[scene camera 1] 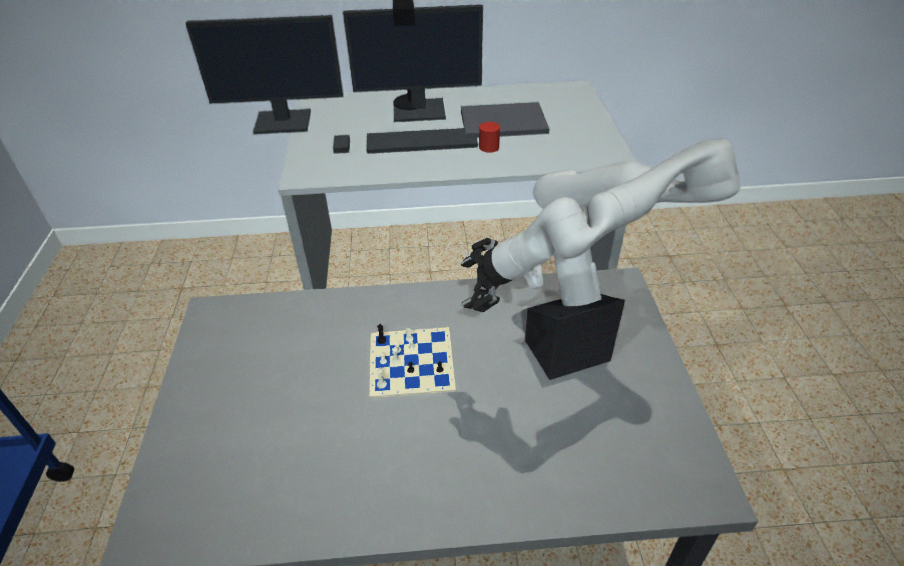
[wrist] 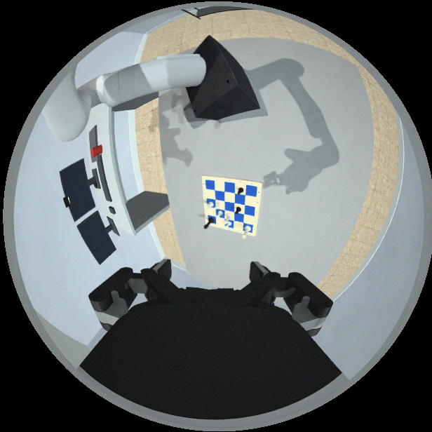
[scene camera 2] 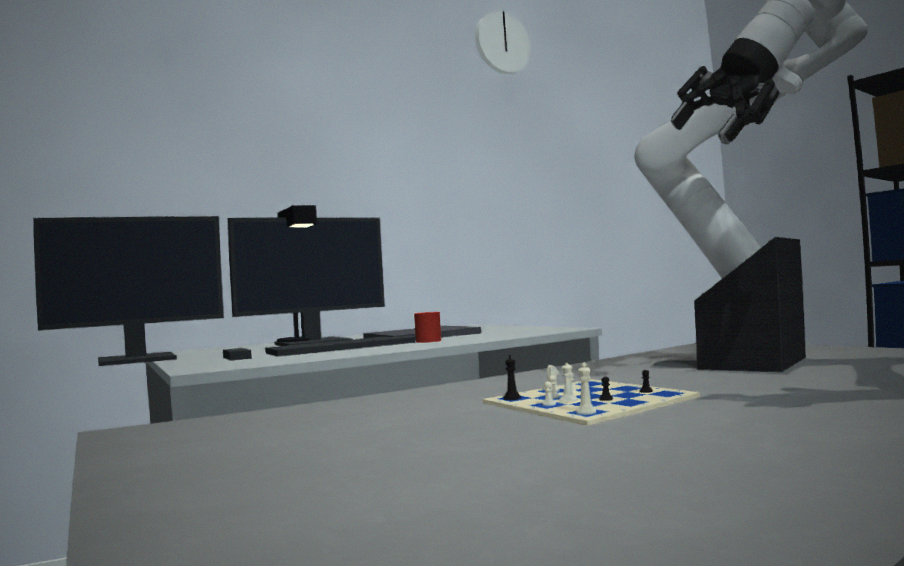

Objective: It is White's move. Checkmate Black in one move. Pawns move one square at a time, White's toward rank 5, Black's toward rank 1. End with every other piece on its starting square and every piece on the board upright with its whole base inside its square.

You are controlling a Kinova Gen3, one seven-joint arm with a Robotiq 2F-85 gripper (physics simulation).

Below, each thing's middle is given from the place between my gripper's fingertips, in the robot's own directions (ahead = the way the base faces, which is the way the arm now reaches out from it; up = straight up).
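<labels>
Relative to the chessboard (scene camera 1: 433,345), my hand is some way to the left of it, a good way short of it and well above it.
</labels>
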